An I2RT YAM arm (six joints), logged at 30 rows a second.
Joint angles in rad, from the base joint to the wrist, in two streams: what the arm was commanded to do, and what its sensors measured. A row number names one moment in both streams.
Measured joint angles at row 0:
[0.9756 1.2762 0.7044 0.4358 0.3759 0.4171]
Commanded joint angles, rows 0 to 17:
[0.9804 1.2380 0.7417 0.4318 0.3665 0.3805]
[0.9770 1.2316 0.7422 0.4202 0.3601 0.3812]
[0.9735 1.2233 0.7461 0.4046 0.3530 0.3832]
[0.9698 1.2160 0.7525 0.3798 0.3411 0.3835]
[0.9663 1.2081 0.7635 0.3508 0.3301 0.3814]
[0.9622 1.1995 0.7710 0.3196 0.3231 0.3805]
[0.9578 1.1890 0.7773 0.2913 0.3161 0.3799]
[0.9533 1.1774 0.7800 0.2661 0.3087 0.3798]
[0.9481 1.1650 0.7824 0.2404 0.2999 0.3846]
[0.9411 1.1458 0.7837 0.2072 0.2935 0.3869]
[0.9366 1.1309 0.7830 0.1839 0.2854 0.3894]
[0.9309 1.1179 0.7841 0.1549 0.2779 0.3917]
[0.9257 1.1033 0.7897 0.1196 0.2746 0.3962]
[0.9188 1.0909 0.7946 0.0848 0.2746 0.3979]
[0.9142 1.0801 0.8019 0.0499 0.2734 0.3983]
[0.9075 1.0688 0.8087 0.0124 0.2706 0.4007]
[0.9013 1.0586 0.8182 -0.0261 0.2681 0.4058]
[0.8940 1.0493 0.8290 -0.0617 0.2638 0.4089]
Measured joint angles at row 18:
[0.9268 1.1103 0.7456 0.0654 0.2687 0.4030]
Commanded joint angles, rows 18 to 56:
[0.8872 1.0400 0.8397 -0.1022 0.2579 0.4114]
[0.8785 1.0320 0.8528 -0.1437 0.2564 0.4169]
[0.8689 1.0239 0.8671 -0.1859 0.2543 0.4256]
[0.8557 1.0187 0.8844 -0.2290 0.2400 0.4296]
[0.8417 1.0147 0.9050 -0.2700 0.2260 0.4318]
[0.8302 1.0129 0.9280 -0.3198 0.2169 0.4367]
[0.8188 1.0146 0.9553 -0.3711 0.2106 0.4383]
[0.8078 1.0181 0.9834 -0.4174 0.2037 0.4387]
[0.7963 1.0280 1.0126 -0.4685 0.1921 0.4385]
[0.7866 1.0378 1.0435 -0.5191 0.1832 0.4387]
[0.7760 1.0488 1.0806 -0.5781 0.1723 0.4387]
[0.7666 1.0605 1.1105 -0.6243 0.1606 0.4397]
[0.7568 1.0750 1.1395 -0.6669 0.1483 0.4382]
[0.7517 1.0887 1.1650 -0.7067 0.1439 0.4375]
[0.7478 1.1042 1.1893 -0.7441 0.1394 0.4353]
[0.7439 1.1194 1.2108 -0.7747 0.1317 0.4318]
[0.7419 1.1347 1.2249 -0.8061 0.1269 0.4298]
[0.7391 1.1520 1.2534 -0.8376 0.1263 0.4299]
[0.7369 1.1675 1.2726 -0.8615 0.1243 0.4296]
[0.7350 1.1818 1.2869 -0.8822 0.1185 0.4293]
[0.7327 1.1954 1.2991 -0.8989 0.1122 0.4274]
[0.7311 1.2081 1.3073 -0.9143 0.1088 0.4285]
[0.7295 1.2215 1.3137 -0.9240 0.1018 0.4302]
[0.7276 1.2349 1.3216 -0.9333 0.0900 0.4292]
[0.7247 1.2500 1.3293 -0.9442 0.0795 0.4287]
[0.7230 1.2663 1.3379 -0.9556 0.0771 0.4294]
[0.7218 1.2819 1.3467 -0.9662 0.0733 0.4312]
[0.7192 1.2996 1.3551 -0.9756 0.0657 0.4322]
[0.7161 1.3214 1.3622 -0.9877 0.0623 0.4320]
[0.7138 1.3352 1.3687 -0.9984 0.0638 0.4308]
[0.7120 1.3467 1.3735 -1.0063 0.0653 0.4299]
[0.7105 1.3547 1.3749 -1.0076 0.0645 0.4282]
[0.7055 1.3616 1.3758 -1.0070 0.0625 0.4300]
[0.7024 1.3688 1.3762 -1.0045 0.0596 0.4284]
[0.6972 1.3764 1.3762 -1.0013 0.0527 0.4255]
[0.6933 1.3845 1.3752 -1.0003 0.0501 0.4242]
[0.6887 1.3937 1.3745 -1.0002 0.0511 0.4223]
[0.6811 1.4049 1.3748 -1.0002 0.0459 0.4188]
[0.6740 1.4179 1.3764 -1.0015 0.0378 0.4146]
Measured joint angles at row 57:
[0.6964 1.3964 1.3315 -1.0012 0.0601 0.4244]
